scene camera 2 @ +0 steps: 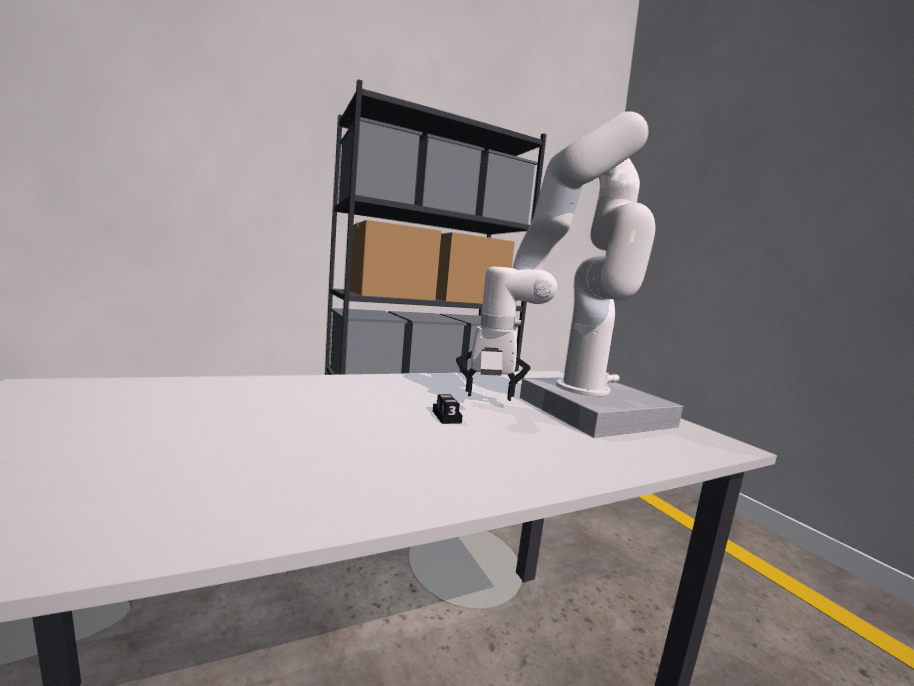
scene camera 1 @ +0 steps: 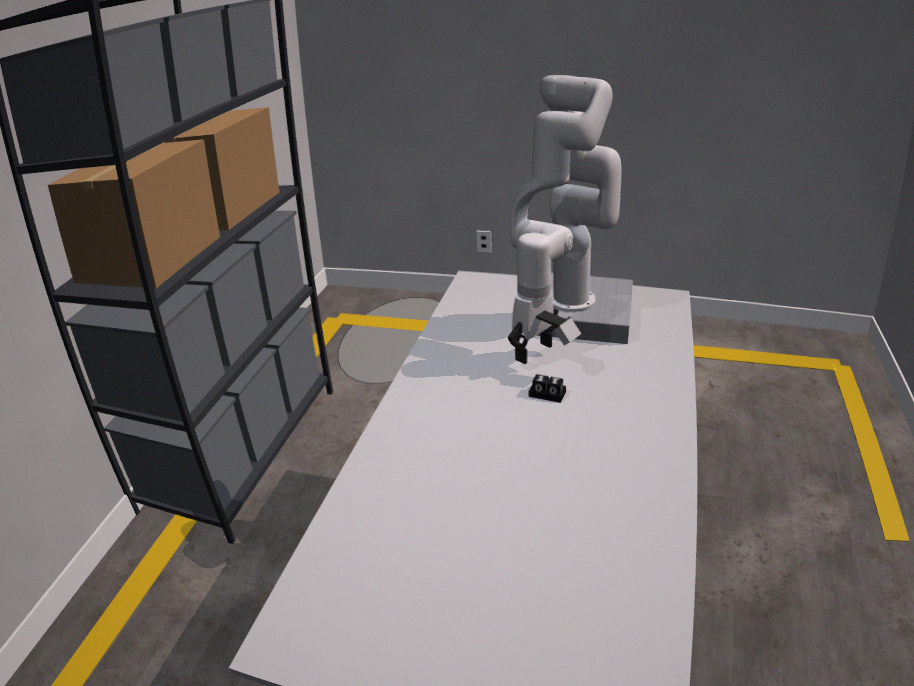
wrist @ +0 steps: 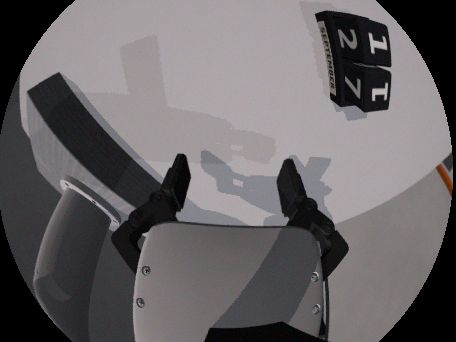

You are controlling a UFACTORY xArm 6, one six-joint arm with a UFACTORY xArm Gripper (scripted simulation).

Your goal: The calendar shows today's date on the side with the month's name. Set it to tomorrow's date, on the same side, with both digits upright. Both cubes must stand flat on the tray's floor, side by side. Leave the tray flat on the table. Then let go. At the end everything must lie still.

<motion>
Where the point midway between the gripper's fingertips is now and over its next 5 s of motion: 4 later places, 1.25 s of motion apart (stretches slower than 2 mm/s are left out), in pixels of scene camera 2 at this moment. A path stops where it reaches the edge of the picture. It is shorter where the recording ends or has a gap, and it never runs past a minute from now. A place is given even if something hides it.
The gripper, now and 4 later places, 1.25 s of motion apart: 489, 397; 476, 381; 453, 390; 458, 383; 482, 393
</motion>
